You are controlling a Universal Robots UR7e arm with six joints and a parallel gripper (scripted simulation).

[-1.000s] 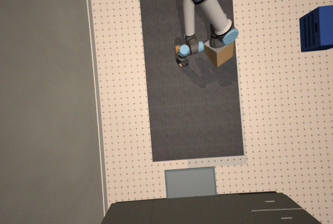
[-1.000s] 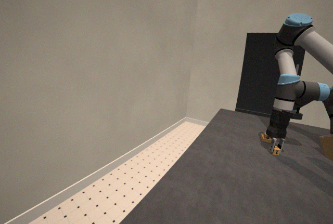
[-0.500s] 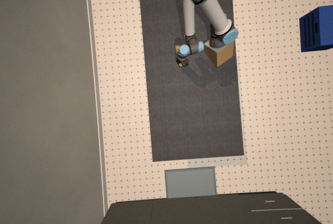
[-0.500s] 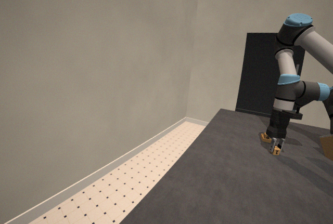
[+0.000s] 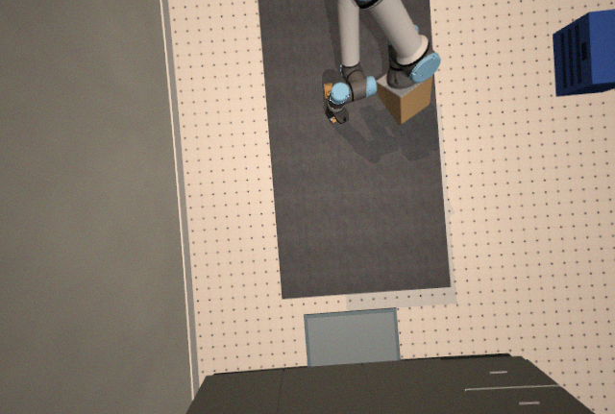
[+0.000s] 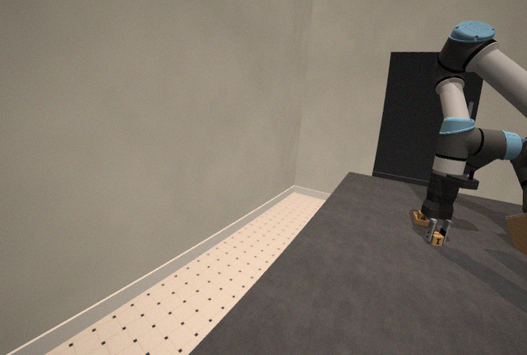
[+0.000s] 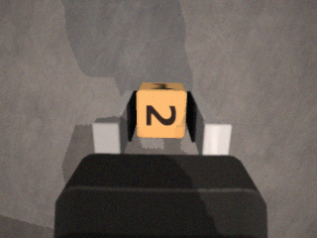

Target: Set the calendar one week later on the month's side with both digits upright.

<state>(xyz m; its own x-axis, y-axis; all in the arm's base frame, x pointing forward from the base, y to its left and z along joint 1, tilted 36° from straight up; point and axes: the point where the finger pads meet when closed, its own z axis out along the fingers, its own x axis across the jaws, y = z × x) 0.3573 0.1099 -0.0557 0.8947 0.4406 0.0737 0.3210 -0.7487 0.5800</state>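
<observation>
Now: hand 10 mm above the number cube.
</observation>
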